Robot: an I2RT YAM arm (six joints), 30 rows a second.
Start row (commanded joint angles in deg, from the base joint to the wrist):
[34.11 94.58 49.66 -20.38 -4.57 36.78]
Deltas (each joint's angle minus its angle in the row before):
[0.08 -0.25 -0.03 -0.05 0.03 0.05]
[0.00 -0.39 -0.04 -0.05 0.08 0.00]
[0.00 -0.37 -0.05 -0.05 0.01 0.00]
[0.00 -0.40 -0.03 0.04 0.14 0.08]
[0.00 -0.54 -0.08 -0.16 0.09 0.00]
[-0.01 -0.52 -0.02 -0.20 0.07 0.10]
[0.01 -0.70 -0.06 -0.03 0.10 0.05]
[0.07 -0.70 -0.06 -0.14 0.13 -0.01]
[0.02 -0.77 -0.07 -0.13 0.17 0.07]
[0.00 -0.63 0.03 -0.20 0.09 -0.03]
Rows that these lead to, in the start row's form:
[34.19 94.33 49.63 -20.43 -4.54 36.83]
[34.19 93.94 49.59 -20.48 -4.46 36.83]
[34.19 93.57 49.54 -20.53 -4.45 36.83]
[34.19 93.17 49.51 -20.49 -4.31 36.91]
[34.19 92.63 49.43 -20.65 -4.22 36.91]
[34.18 92.11 49.41 -20.85 -4.15 37.01]
[34.19 91.41 49.35 -20.88 -4.05 37.06]
[34.26 90.71 49.29 -21.02 -3.92 37.05]
[34.28 89.94 49.22 -21.15 -3.75 37.12]
[34.28 89.31 49.25 -21.35 -3.66 37.09]

